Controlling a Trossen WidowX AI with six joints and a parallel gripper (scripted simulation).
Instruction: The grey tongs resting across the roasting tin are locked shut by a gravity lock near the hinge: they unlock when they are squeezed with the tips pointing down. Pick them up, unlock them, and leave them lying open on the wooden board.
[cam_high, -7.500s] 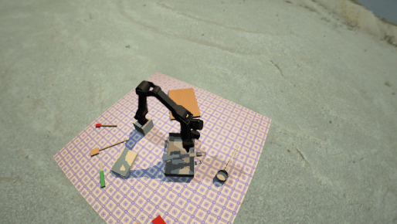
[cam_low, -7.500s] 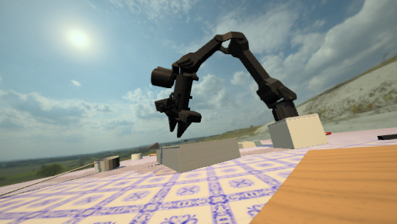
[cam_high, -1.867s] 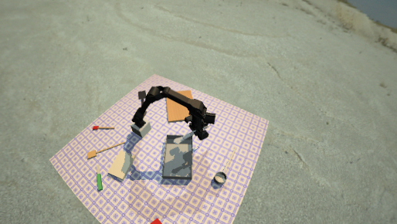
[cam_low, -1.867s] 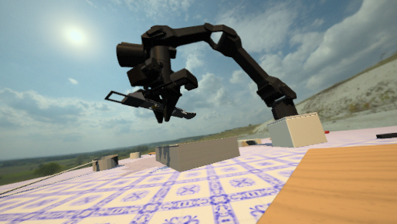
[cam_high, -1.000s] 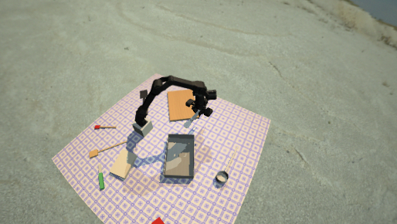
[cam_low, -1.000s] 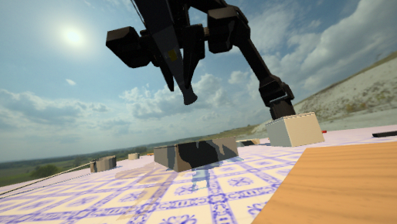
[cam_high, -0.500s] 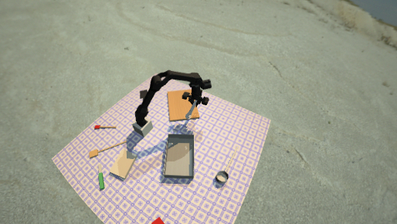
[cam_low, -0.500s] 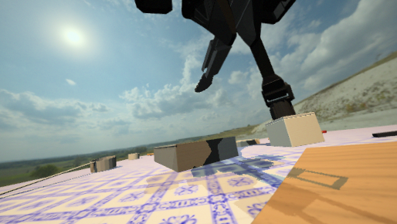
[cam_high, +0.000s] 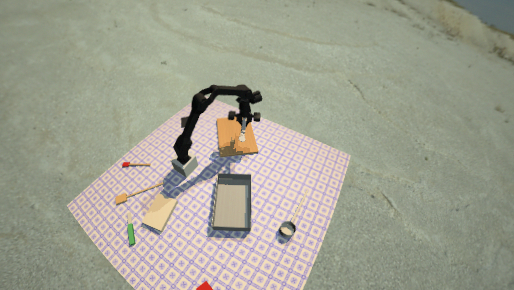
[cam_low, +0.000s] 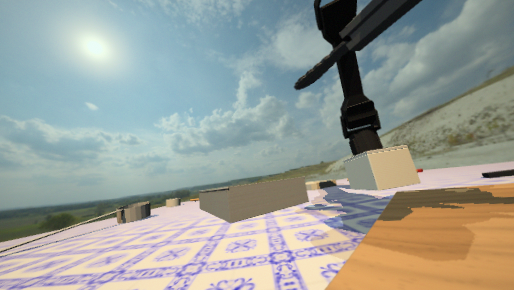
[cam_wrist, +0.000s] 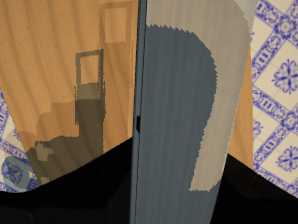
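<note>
Now: gripper tip 120 mm above the wooden board, 80 mm past it and 10 mm to the right of it. The rest, counted from my gripper tip: grey roasting tin (390 mm to the right, 230 mm ahead, 100 mm below); then green-handled tool (840 mm to the right, 120 mm below, 90 mm behind); then flat block (680 mm to the right, 120 mm below, 30 mm behind).
</note>
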